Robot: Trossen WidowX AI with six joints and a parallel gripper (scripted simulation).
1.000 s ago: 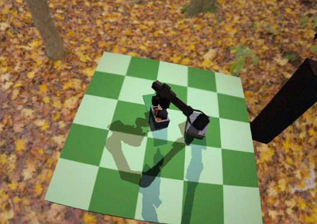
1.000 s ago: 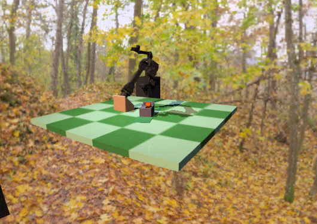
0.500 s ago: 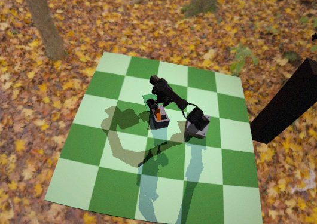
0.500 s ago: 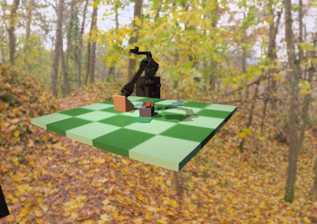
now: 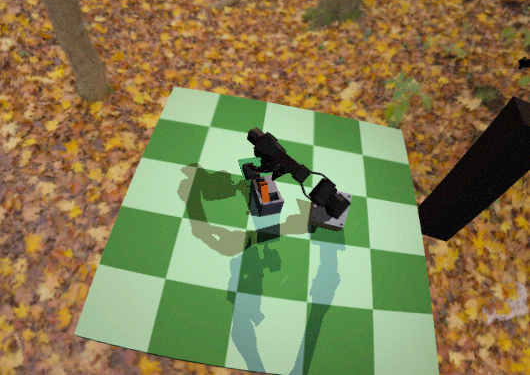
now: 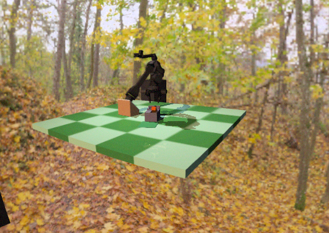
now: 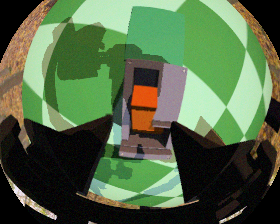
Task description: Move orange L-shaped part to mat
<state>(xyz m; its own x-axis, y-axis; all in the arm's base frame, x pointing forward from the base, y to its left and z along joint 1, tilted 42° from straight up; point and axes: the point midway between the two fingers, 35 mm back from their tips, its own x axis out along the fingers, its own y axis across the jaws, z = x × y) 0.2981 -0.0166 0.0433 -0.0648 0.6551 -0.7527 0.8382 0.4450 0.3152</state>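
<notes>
The orange L-shaped part is 30 mm behind my gripper tip, 20 mm to the left of it and 80 mm below it. The rest, counted from my gripper tip: green mat: 60 mm ahead, 130 mm to the right, 140 mm below.
</notes>
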